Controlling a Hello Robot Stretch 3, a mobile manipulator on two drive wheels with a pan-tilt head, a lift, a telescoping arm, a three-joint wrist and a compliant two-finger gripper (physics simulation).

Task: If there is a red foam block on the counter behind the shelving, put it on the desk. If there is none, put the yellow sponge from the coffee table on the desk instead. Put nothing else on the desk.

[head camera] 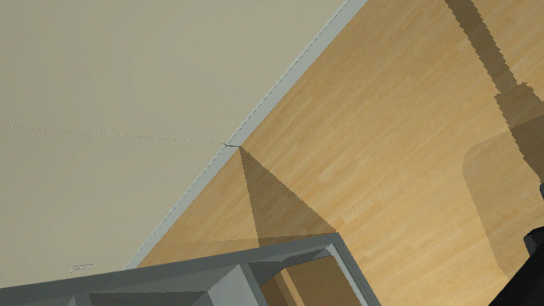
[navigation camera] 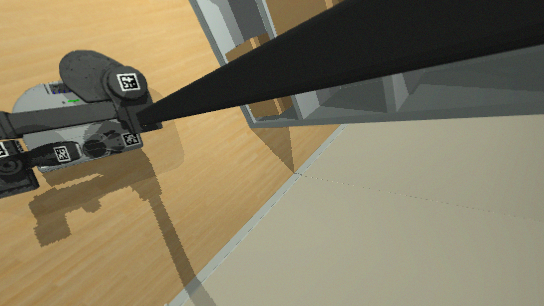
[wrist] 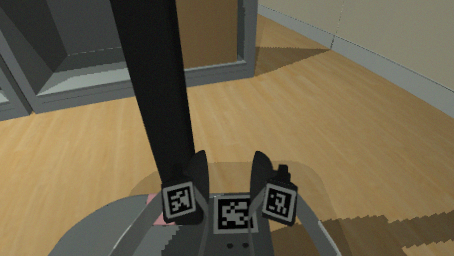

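Seen in the pictures: gripper, fingertip midpoint: (navigation camera: 121,140) (wrist: 230,168); robot's base, origin of the base link: (navigation camera: 94,146).
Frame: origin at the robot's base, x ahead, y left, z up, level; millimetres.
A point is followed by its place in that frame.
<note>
My gripper (wrist: 230,168) @(x -9, y 84, z 309 mm) is open in the wrist view, its two fingers apart with nothing between them, low over my own base. The grey shelving (head camera: 295,246) @(x 107, y 885, z 275 mm) (navigation camera: 425,112) @(x 98, y 883, z 1080 mm) (wrist: 100,96) @(x -499, y 716, z 26 mm) shows in part: along the bottom of the head view, at the upper right of the navigation view and at the upper left of the wrist view. The counter, the desk, the coffee table, a red foam block and the yellow sponge do not show in these views.
Brown boxes (head camera: 320,280) @(x -21, y 871, z 218 mm) (navigation camera: 265,107) @(x -9, y 874, z 245 mm) (wrist: 210,35) @(x -58, y 860, z 201 mm) sit in the shelving. A beige wall (head camera: 100,75) @(x 737, y 1026, z 783 mm) (navigation camera: 375,240) @(x 766, y 919, z 863 mm) (wrist: 400,35) @(x 772, y 896, z 201 mm) with a pale skirting runs near the shelving's end. My black mast (navigation camera: 350,45) @(x -63, y 116, z 1197 mm) (wrist: 155,85) @(x -65, y 116, z 370 mm) covers part of the shelving. Shadows lie on the wooden floor (head camera: 400,125) @(x 394, y 512, z 1 mm).
</note>
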